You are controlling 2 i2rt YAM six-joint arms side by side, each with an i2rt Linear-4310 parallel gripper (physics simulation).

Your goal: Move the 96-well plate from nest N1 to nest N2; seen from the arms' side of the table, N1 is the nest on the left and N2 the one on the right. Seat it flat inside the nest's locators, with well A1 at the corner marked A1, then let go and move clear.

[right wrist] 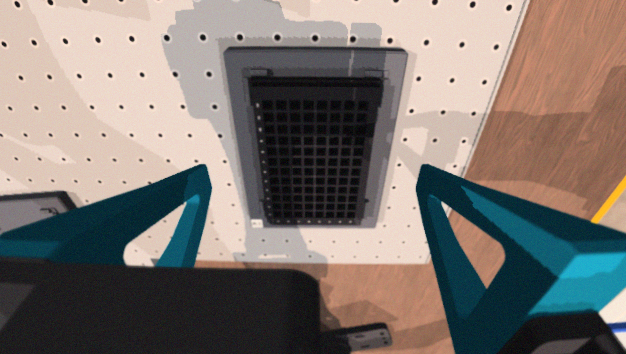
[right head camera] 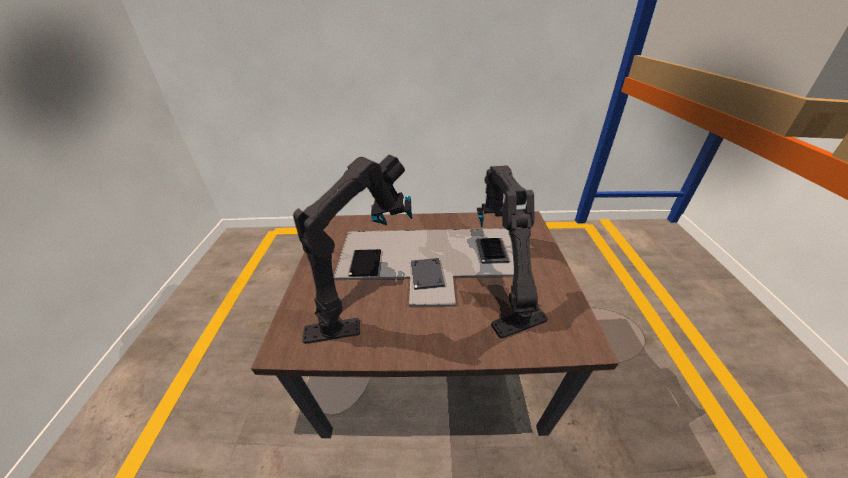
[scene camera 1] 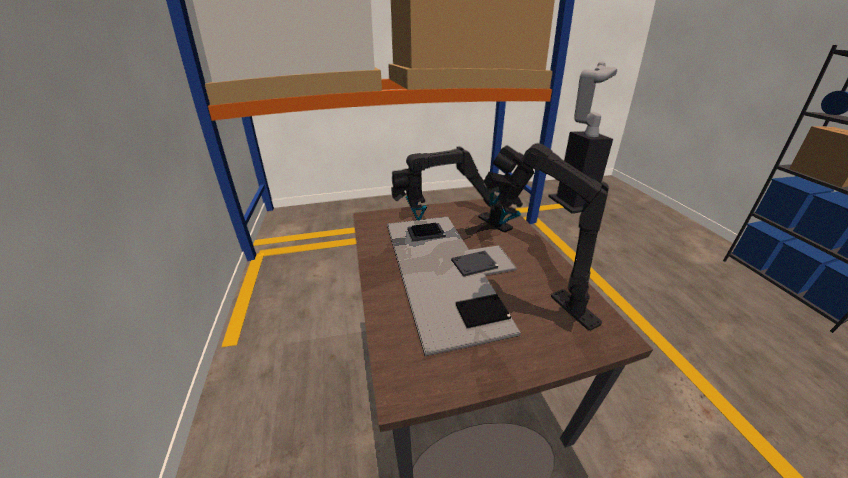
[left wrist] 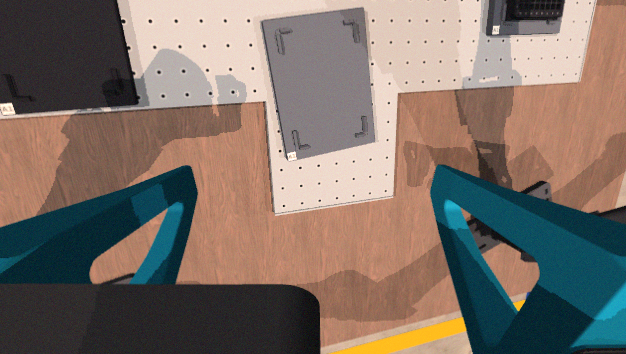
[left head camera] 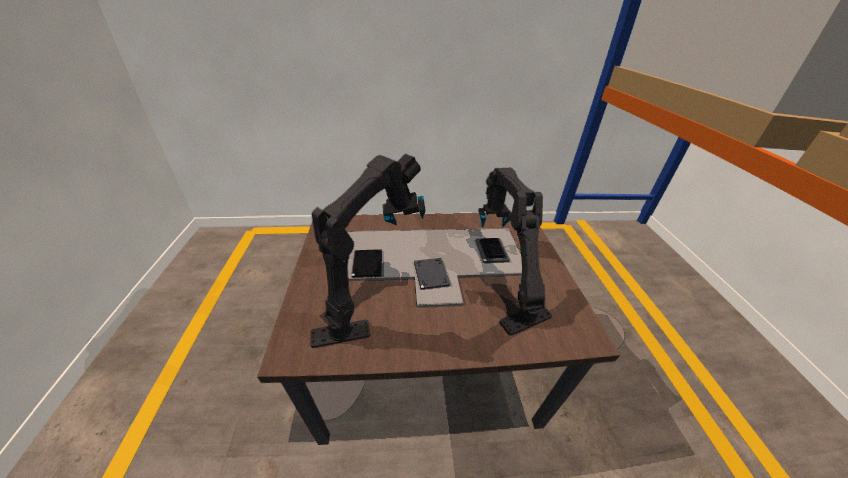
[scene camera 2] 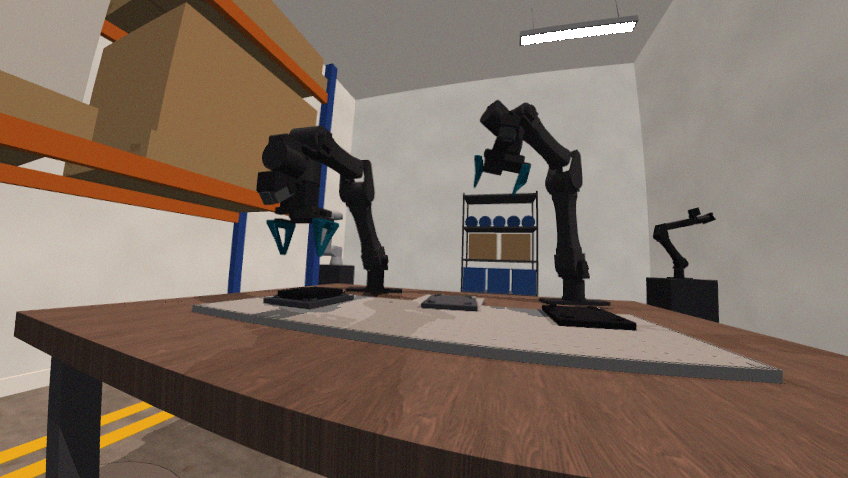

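Seen in the pictures: left gripper, fingertip midpoint: (right head camera: 399, 220) (scene camera 1: 495, 214) (left wrist: 313, 178) (left head camera: 409, 220) (scene camera 2: 492, 191); right gripper, fingertip midpoint: (right wrist: 313, 176) (right head camera: 492, 226) (scene camera 1: 416, 215) (left head camera: 492, 226) (scene camera 2: 300, 255); left arm's base, origin of the base link: (right head camera: 331, 331) (scene camera 1: 575, 309) (left head camera: 340, 334) (scene camera 2: 573, 303); right arm's base, origin of the base link: (right wrist: 330, 340) (right head camera: 519, 322) (scene camera 1: 494, 222) (left head camera: 525, 319) (scene camera 2: 374, 291).
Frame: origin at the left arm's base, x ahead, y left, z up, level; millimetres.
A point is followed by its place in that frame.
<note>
The black 96-well plate (left head camera: 491, 248) {x 272, y -693, z 35 mm} (right head camera: 492, 248) {x 271, y -698, z 37 mm} (scene camera 1: 426, 229) {x 283, y -693, z 37 mm} (scene camera 2: 311, 292) {x 323, y -682, z 39 mm} (right wrist: 315, 155) {x 290, y -705, z 39 mm} lies on the grey nest N2 (right wrist: 315, 61) {x 353, y -715, z 25 mm} (scene camera 2: 308, 302) {x 367, y -663, z 25 mm}. It looks flat and inside the locators, though the lower ones are hard to see. In the right wrist view its numbers run along its left side and its low-number end is by the nest's white A1 label (right wrist: 256, 223) {x 216, y -635, z 25 mm}. My right gripper (left head camera: 494, 222) {x 328, y -710, z 115 mm} (scene camera 2: 302, 252) {x 328, y -710, z 115 mm} (right wrist: 313, 176) {x 328, y -710, z 115 mm} is open above the plate, clear of it. My left gripper (left head camera: 406, 217) {x 201, y -291, z 296 mm} (scene camera 2: 497, 187) {x 201, y -291, z 296 mm} (left wrist: 313, 178) {x 201, y -291, z 296 mm} is open, high over the board. Black nest N1 (left head camera: 367, 263) {x 312, y -136, z 25 mm} (left wrist: 60, 55) {x 294, y -134, z 25 mm} holds no plate.
A third, grey nest (left head camera: 431, 273) {x 191, y -384, z 25 mm} (scene camera 1: 474, 262) {x 205, y -382, z 25 mm} (left wrist: 320, 85) {x 204, y -382, z 25 mm} without a plate sits between N1 and N2, nearer the arms. All three nests are on the pale perforated board (left head camera: 439, 295) {x 79, y -383, z 13 mm} (scene camera 2: 504, 335) {x 468, y -316, z 13 mm} on the wooden table (left head camera: 415, 350) {x -122, y -237, z 0 mm}. A blue and orange rack (left head camera: 593, 130) stands beyond the table.
</note>
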